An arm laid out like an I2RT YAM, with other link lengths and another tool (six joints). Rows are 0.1 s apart.
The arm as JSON. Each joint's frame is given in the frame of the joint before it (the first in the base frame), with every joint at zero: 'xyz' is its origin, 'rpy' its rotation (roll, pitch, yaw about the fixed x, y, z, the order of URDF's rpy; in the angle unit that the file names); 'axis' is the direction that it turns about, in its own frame. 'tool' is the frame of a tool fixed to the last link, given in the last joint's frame.
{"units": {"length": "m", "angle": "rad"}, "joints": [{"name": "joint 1", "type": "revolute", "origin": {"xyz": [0.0, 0.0, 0.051], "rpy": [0.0, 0.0, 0.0]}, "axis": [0.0, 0.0, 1.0]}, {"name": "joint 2", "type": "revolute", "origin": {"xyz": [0.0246, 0.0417, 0.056], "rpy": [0.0, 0.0, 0.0]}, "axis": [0.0, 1.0, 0.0]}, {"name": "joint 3", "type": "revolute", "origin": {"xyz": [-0.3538, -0.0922, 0.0], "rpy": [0.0, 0.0, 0.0]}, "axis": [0.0, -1.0, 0.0]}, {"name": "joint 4", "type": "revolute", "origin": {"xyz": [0.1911, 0.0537, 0.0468], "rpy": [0.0, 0.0, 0.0]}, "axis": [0.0, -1.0, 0.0]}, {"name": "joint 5", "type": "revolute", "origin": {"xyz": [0.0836, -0.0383, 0.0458], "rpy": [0.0, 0.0, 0.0]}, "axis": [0.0, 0.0, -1.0]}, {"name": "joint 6", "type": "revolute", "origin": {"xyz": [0.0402, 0.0, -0.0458], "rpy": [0.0, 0.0, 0.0]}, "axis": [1.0, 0.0, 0.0]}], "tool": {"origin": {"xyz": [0.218, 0.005, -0.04], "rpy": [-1.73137, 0.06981, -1.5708]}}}
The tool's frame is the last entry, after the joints.
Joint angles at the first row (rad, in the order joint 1, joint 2, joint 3, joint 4, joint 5, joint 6):
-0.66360, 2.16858, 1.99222, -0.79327, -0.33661, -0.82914
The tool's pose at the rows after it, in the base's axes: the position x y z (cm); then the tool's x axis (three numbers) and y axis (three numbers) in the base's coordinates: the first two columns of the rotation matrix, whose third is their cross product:
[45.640 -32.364 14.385 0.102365 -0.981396 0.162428 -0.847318 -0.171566 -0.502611]
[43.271 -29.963 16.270 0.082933 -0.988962 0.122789 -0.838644 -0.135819 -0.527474]
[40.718 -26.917 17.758 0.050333 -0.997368 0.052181 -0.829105 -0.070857 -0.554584]
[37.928 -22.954 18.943 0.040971 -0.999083 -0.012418 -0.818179 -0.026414 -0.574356]
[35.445 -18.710 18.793 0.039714 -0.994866 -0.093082 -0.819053 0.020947 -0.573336]
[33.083 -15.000 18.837 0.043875 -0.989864 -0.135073 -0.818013 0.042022 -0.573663]
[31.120 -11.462 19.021 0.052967 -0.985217 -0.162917 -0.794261 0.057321 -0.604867]
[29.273 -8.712 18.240 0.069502 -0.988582 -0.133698 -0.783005 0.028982 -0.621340]
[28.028 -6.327 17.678 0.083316 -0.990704 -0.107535 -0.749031 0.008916 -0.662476]
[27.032 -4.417 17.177 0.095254 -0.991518 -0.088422 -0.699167 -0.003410 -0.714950]
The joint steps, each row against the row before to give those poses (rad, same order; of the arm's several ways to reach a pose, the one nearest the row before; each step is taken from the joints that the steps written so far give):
-0.01699, -0.09740, -0.08022, 0.00195, -0.03611, 0.03631
-0.01115, -0.10158, -0.09775, -0.00082, -0.03465, 0.03405
-0.01269, -0.10508, -0.10730, -0.00077, -0.04700, 0.06150
-0.00125, -0.12119, -0.12685, 0.00062, -0.04689, 0.04818
0.01178, -0.09705, -0.12662, 0.00235, -0.04283, 0.05205
0.02286, -0.10344, -0.11338, 0.00616, -0.01802, 0.04073
0.02361, -0.12340, -0.14276, 0.06193, -0.02837, 0.05317
0.06435, -0.12008, -0.13792, 0.07105, 0.04026, 0.03894
0.06985, -0.12356, -0.14507, 0.10946, 0.03485, 0.06086
0.05826, -0.11874, -0.14492, 0.12532, 0.02360, 0.06031

